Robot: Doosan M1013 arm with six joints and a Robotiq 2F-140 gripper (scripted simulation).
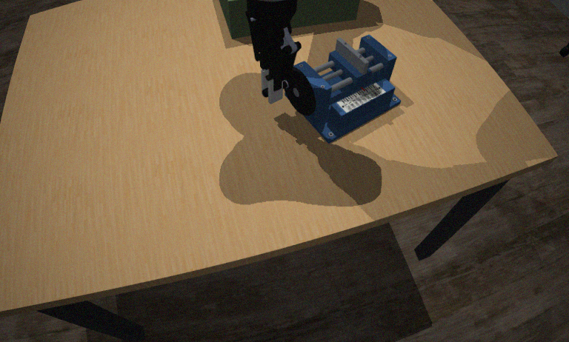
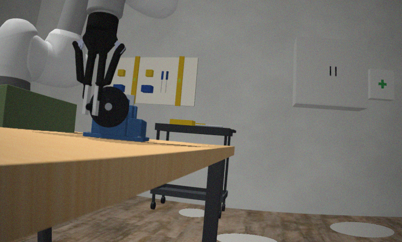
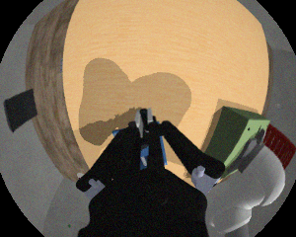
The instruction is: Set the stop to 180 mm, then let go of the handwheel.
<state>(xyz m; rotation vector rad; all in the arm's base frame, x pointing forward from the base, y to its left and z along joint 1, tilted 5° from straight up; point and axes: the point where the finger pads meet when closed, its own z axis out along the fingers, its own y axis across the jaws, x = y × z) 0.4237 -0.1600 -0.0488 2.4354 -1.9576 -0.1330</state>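
The handwheel is 20 mm to the left of my hand and 10 mm below it. Also, from my hand: stop plate 10 mm ahead, 160 mm to the left, 10 mm above.
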